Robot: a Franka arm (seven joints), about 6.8 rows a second.
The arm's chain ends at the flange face. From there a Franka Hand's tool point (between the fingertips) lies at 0.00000 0.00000 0.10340 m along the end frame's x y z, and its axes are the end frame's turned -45 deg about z.
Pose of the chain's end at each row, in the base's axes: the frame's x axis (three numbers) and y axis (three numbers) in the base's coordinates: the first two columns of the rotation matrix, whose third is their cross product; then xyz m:
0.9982 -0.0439 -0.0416 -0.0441 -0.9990 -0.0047 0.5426 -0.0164 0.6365
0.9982 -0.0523 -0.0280 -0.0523 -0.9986 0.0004 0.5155 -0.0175 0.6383
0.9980 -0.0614 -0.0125 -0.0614 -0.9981 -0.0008 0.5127 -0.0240 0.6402
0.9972 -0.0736 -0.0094 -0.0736 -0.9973 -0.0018 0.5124 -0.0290 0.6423
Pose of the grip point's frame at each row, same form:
0.7370 0.6754 -0.0261 0.6747 -0.7374 -0.0327 0.5383 -0.0157 0.5332
0.7428 0.6691 -0.0201 0.6689 -0.7431 -0.0195 0.5126 -0.0174 0.5349
0.7491 0.6623 -0.0083 0.6623 -0.7492 -0.0094 0.5114 -0.0238 0.5368
0.7572 0.6532 -0.0054 0.6531 -0.7572 -0.0079 0.5114 -0.0287 0.5389

